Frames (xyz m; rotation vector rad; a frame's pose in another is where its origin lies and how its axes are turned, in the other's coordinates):
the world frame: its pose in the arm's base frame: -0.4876 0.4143 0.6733 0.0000 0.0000 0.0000
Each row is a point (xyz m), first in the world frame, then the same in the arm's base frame.
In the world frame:
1: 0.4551 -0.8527 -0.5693
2: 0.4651 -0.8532 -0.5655
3: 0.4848 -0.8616 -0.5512
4: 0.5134 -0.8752 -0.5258
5: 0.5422 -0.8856 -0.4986
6: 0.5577 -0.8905 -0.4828
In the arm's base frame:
1: -0.0325 -0.4384 0.1040
2: -0.0225 -0.4389 0.1078
3: -0.0028 -0.4473 0.1221
4: 0.0258 -0.4609 0.1475
5: 0.0546 -0.4713 0.1747
6: 0.0701 -0.4762 0.1905

